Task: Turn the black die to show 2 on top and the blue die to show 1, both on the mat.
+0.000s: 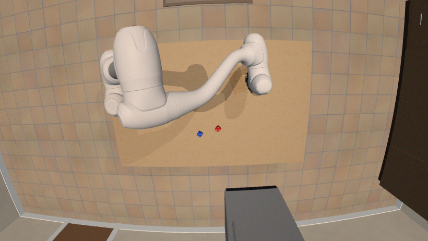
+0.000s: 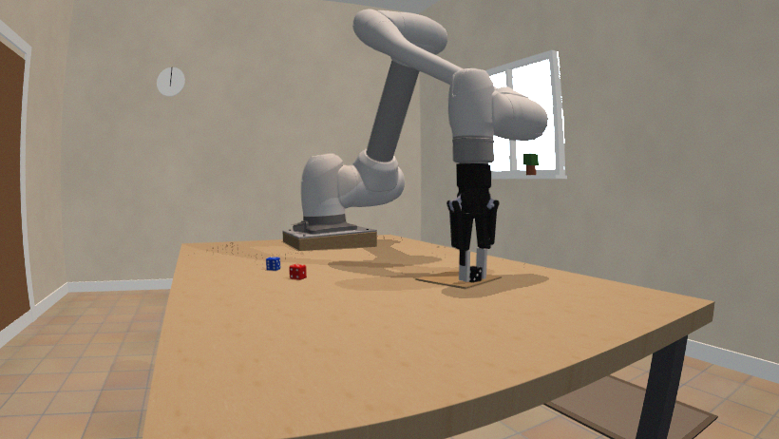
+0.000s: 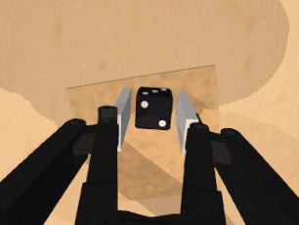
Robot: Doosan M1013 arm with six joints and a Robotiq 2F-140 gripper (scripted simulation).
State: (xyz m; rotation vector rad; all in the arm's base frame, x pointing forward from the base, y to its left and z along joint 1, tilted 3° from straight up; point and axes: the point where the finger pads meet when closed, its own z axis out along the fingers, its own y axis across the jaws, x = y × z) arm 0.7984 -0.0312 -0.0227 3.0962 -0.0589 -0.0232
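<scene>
My gripper is now 2 cm above the black die. Also, from my hand: red die 25 cm behind, 30 cm to the right, 2 cm below; blue die 39 cm behind, 31 cm to the right, 2 cm below; cork mat 4 cm behind, 4 cm below.
</scene>
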